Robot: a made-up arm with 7 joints. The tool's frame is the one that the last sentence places. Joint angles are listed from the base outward.
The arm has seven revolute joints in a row. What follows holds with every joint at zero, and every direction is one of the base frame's. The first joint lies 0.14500 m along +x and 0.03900 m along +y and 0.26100 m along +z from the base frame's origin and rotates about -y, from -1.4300 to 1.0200 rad. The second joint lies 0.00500 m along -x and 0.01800 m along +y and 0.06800 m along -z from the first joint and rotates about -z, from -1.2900 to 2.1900 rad. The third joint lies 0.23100 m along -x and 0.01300 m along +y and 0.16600 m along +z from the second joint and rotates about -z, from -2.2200 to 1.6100 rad. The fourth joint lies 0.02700 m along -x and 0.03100 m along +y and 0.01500 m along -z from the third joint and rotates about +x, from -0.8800 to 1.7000 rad. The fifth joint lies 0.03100 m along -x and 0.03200 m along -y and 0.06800 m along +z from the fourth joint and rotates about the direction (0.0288, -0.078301, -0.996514), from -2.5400 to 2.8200 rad. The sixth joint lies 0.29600 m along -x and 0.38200 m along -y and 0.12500 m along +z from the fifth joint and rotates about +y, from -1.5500 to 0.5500 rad. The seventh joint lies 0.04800 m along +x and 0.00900 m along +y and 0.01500 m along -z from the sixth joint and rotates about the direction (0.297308, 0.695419, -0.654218), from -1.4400 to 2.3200 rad. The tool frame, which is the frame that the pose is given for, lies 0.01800 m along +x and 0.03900 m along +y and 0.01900 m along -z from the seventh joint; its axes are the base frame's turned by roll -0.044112, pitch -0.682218 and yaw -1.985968 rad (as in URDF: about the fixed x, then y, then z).
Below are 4 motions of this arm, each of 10 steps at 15 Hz.
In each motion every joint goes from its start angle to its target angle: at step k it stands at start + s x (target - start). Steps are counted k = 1, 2, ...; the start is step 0. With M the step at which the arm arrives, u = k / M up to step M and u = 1 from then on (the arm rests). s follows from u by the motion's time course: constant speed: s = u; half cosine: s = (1 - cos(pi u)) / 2; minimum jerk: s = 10 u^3 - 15 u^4 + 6 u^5.
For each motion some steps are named. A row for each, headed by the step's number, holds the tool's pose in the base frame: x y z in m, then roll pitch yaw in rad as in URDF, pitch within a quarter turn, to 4 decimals.
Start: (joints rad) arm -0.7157 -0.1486 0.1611 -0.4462 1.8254 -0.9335 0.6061
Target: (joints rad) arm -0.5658 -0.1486 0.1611 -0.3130 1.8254 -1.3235 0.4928
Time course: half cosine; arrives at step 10
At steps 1, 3, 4, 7, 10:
1: -0.2108 0.3989 0.7312 0.9564 -0.0409 2.2403
3: -0.2161 0.4027 0.7296 0.9927 0.0016 2.2569
4: -0.2204 0.4055 0.7283 1.0214 0.0340 2.2695
7: -0.2348 0.4138 0.7234 1.1182 0.1368 2.3092
10: -0.2418 0.4172 0.7207 1.1651 0.1832 2.3274

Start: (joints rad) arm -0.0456 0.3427 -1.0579 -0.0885 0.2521 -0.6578 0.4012
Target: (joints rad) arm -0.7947 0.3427 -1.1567 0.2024 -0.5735 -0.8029 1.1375
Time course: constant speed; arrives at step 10
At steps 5, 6, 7, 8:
5: 0.1588 -0.2784 0.5590 -0.5808 -0.1409 -1.3271
6: 0.2110 -0.2672 0.5291 -0.7180 -0.0537 -1.2539
7: 0.2569 -0.2524 0.4935 -0.8464 0.0436 -1.1930
8: 0.2957 -0.2343 0.4536 -0.9670 0.1488 -1.1440

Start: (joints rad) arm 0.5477 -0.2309 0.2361 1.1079 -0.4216 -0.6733 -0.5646
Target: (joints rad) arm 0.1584 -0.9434 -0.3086 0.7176 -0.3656 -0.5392 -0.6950
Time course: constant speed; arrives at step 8
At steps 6, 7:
6: 0.2265 -0.4504 0.1939 1.1247 0.2187 -0.8681
7: 0.2885 -0.4286 0.2251 1.0780 0.1693 -0.7310

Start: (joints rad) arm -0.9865 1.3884 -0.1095 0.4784 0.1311 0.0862 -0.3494
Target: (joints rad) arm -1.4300 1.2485 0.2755 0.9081 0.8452 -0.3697 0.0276
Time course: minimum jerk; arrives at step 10
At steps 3, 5, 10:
3: -0.0132 0.5670 0.6575 0.5329 -1.1836 2.4275
5: 0.0757 0.6570 0.6130 0.8632 -0.9293 1.8374
10: 0.2215 0.7349 0.5095 0.9061 -0.4572 1.4257

